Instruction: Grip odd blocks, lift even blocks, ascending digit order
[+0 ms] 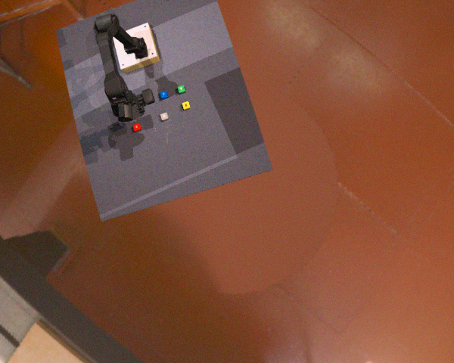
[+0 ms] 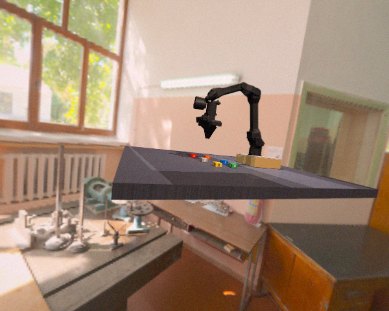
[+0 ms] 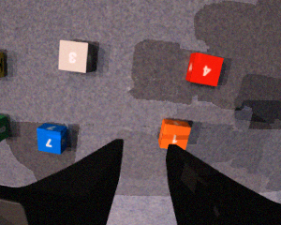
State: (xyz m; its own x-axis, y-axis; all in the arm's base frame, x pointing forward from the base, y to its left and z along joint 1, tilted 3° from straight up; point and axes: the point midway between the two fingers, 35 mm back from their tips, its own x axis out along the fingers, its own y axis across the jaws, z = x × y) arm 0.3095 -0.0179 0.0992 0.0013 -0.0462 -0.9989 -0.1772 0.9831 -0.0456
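My gripper tip is 11 cm above the pale grey block, 9 cm to the right of it and 3 cm short of it. From my gripper tip the other things lie so: red block (11 cm below, 6 cm to the right, 6 cm ahead); then blue block (11 cm below, 10 cm to the left, 8 cm behind); then orange block (11 cm below, 5 cm to the right, 3 cm behind).
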